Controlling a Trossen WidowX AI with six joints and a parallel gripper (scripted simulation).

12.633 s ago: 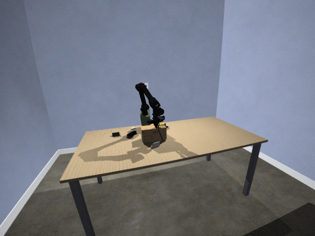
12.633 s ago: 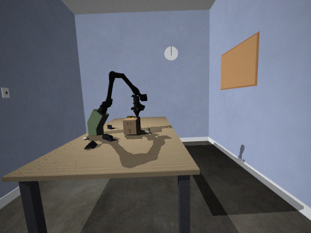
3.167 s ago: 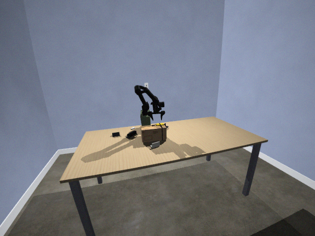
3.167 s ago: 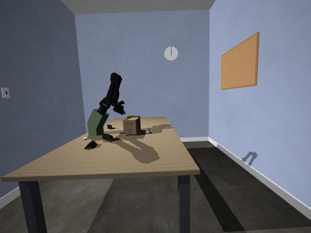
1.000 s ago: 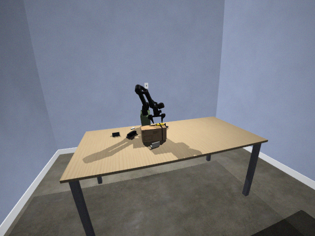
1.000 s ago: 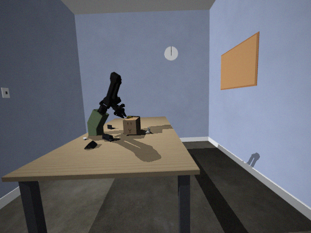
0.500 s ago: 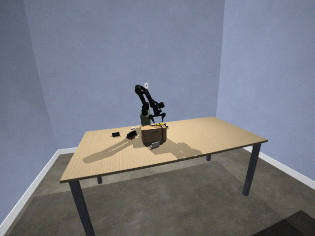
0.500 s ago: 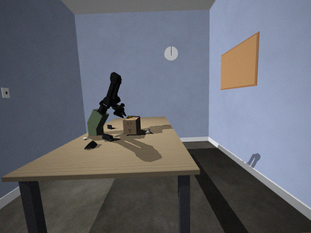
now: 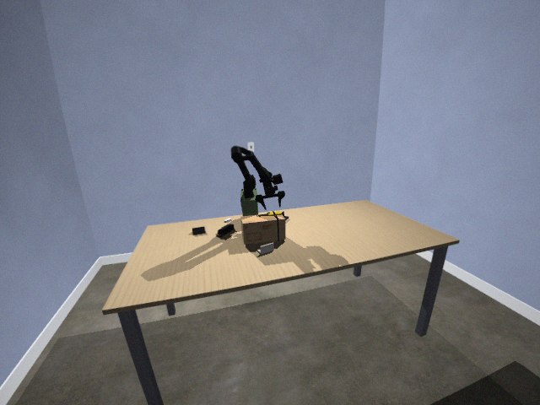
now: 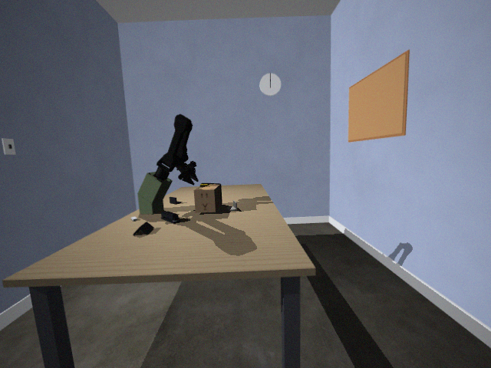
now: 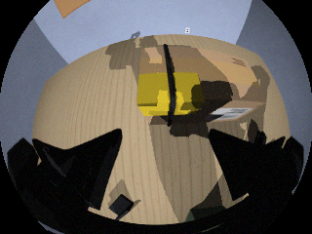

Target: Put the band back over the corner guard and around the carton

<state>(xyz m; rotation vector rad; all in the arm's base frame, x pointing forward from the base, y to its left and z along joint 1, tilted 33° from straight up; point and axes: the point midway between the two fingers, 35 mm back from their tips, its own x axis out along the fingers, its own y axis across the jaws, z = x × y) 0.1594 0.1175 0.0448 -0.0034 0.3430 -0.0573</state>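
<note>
Now: hand 110 mm short of the brown carton, 100 mm to the left of it and 110 mm above it. The rest, counted from my hand: white piece (280 mm behind, 250 mm to the right, 180 mm below).
</note>
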